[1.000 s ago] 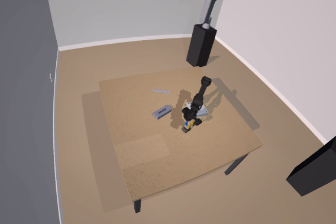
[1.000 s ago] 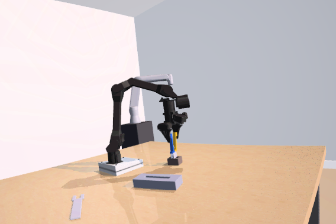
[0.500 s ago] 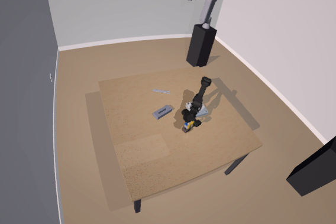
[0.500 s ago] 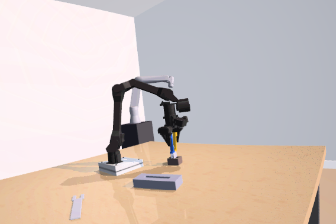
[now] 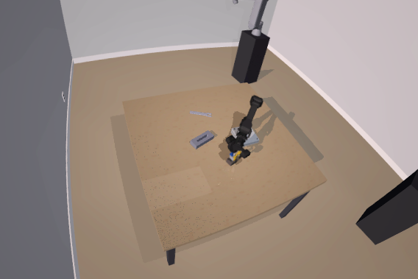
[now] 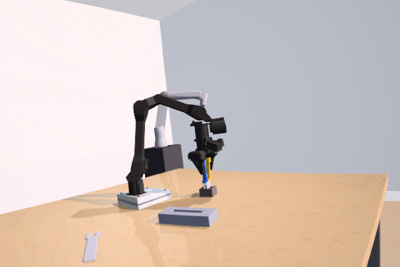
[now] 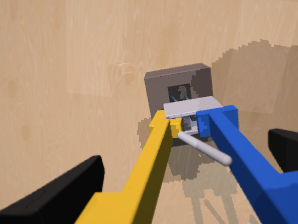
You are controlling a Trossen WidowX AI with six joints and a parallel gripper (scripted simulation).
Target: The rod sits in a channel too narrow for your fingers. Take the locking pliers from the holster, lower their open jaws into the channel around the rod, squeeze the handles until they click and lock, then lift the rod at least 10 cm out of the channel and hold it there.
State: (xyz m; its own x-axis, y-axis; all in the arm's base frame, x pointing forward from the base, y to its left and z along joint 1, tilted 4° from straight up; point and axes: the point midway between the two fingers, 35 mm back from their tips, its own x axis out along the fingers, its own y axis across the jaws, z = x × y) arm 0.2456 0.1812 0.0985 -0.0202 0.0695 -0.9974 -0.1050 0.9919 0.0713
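Right now my gripper tip is 10 mm to the left of the silver pin. The rest, counted from my gripper tip: dark holster: 90 mm below, 10 mm to the right; grey channel block: 270 mm to the right, 80 mm below, 80 mm ahead; yellow handle: 20 mm to the left.
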